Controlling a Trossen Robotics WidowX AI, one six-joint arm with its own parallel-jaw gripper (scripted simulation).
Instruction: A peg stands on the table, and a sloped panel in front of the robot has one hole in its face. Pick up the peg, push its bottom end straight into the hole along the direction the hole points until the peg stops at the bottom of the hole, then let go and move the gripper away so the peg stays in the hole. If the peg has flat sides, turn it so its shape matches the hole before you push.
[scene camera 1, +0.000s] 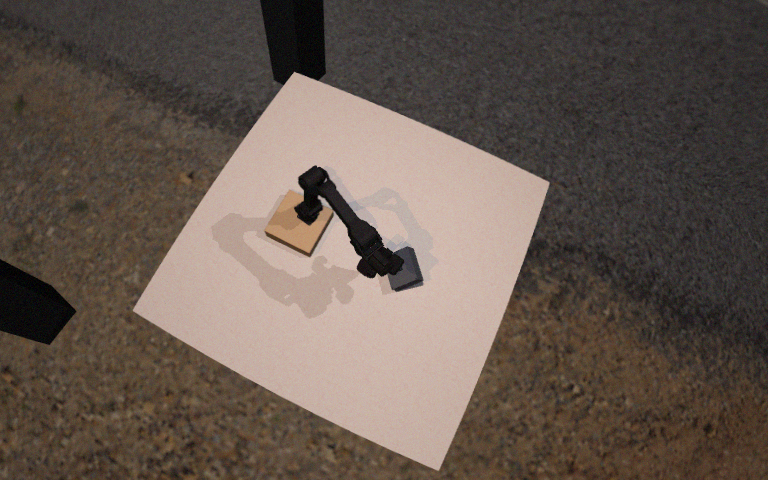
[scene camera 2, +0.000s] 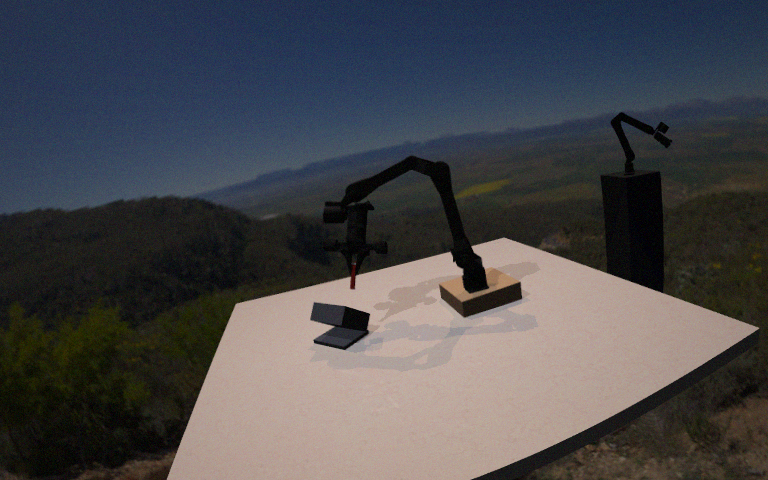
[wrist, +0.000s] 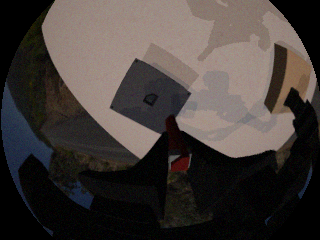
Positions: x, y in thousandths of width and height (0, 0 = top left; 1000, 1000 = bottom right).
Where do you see a sloped panel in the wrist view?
442, 331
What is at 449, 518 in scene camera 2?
My gripper.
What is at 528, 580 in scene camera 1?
A sloped panel.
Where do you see a sloped panel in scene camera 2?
436, 657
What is my gripper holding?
A red peg.
